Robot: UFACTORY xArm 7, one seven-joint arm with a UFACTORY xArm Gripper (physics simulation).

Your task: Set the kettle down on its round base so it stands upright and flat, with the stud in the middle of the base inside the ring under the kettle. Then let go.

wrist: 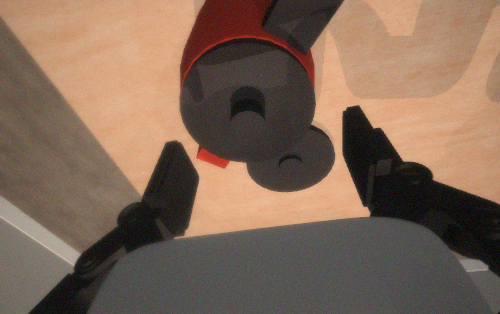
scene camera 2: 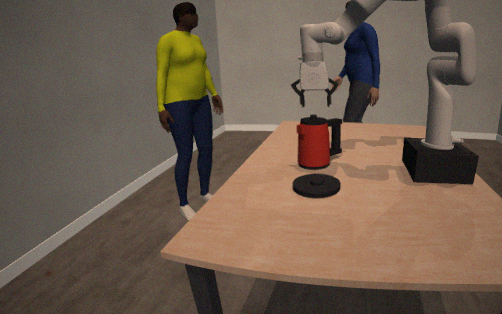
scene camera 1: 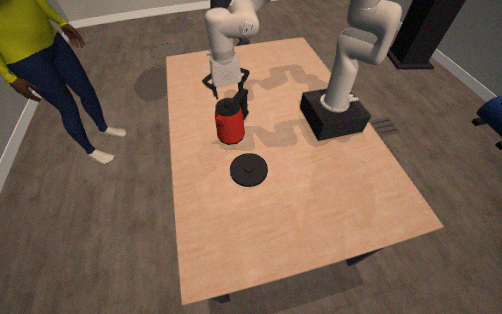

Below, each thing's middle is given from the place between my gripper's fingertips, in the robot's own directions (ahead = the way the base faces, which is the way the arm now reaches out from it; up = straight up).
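From my gripper: round black base (scene camera 1: 248,170), 60 mm behind, 200 mm below, 200 mm to the left. Red kettle (scene camera 2: 314,151) in sight, my gripper 10 mm to the left of it, 120 mm above.
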